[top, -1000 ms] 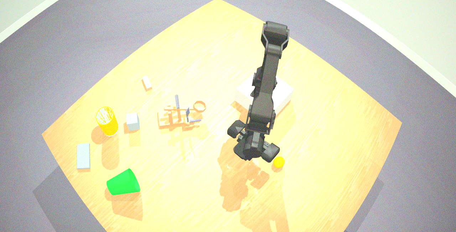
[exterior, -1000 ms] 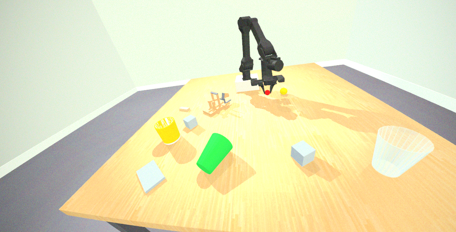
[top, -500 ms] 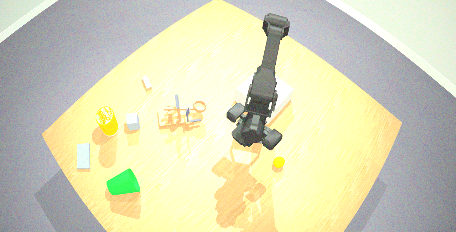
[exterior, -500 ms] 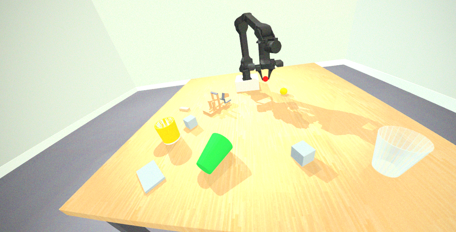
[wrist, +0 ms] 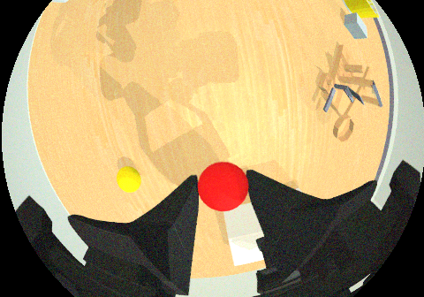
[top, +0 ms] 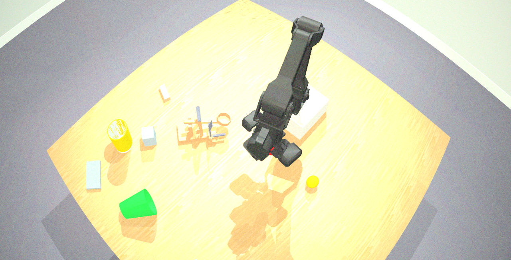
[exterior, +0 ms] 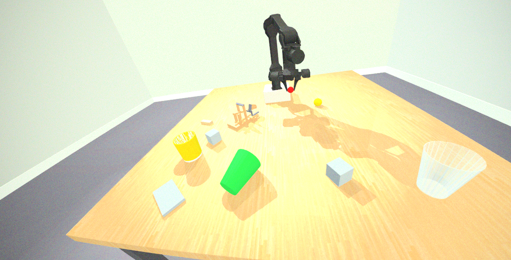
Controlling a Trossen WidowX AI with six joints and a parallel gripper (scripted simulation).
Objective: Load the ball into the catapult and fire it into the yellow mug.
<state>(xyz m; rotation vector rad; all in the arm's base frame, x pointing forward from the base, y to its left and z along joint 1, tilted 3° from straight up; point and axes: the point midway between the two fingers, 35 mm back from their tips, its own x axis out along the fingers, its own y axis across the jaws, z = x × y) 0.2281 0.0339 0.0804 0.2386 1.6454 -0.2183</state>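
The wooden catapult lies 240 mm to the right of my gripper tip, 80 mm below it and 20 mm behind it. From my gripper tip the other things lie so: red ball (10 mm above); then yellow ball (160 mm to the left, 110 mm below, 30 mm behind); then small tan block (500 mm to the right, 120 mm below, 70 mm behind).
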